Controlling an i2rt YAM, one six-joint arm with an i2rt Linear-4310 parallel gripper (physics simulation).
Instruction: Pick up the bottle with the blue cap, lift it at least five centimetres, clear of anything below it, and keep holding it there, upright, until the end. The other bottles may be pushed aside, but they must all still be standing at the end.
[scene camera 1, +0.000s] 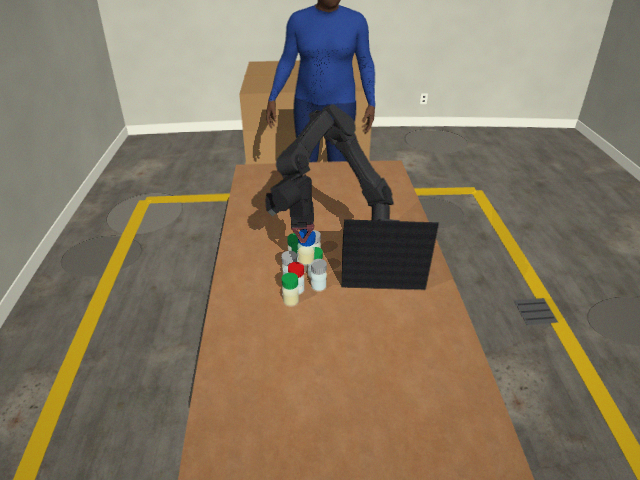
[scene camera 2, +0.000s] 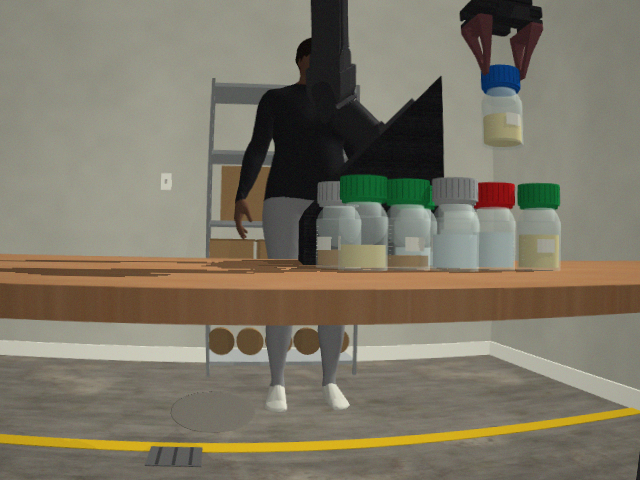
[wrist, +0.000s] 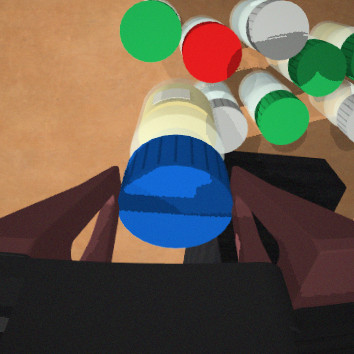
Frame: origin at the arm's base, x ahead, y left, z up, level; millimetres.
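Seen in the pictures: gripper, between the fingertips: (scene camera 1: 303, 237) (scene camera 2: 504, 76) (wrist: 175, 177); arm's base, origin of its link: (scene camera 1: 380, 227) (scene camera 2: 374, 142).
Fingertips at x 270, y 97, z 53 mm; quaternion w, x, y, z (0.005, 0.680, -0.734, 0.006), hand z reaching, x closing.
Offsets run from my fingertips to a thing's middle.
The bottle with the blue cap @(9 mm back, 1 mm right, 41 mm down) (scene camera 1: 306, 248) (scene camera 2: 501, 111) (wrist: 176, 190) hangs upright, with a very slight tilt, in the air. Its base is well above the other bottles' caps in the scene camera 2 view. My gripper (scene camera 2: 504, 76) (wrist: 175, 177) is shut on its blue cap, one finger on each side. The other bottles stand upright on the table (scene camera 1: 361, 372) (scene camera 2: 155, 304): a red-capped one @(25 mm ahead, 37 mm right, 204 mm down) (scene camera 1: 296, 279) (scene camera 2: 496, 224) (wrist: 212, 52), several green-capped ones and several grey-capped ones, some partly hidden behind others.
A black upright panel (scene camera 1: 388, 255) (scene camera 2: 413, 144) stands on the table to the right of the bottles in the scene camera 1 view. A green-capped bottle @(48 mm ahead, 16 mm left, 204 mm down) (scene camera 1: 290, 289) (wrist: 150, 31) stands at the group's near end there. A person (scene camera 1: 326, 56) (scene camera 2: 289, 149) stands beyond the table.
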